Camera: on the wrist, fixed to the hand. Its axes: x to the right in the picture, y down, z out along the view.
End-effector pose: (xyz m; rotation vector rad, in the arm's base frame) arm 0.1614 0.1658 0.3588 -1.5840 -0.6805 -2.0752
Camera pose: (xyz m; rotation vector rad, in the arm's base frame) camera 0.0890 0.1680 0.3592 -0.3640 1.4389 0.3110
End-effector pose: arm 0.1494 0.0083 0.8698 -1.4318 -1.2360 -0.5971
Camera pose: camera 0.1278 -0.0407 0.9186 -1.4114 1.8644 1.1778
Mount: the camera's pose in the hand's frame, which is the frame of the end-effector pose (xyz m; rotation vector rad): 0.0182 -0.0460 -0.0529 0.2349 -0.3666 -3.0869
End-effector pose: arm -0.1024 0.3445 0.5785 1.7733 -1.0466 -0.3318
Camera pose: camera -0.0350 0.3686 0.5673 -1.2610 -1.7889 1.5196
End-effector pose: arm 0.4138 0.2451 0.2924 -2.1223 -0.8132 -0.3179
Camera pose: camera 0.4006 0.2330 0.3626 -0.9662 2.6587 0.8446
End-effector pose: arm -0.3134 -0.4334 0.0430 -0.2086 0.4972 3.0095
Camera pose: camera -0.3202 -0.4061 -0.0237 -0.0858 0.0072 -0.0681
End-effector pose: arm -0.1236 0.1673 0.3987 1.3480 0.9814 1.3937
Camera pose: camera -0.1715 0.1993 0.3548 -0.6734 1.2574 -1.2863
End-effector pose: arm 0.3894 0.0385 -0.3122 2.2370 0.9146 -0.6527
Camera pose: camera 0.3775 0.1095 -0.3044 0.9154 -2.1316 1.1879
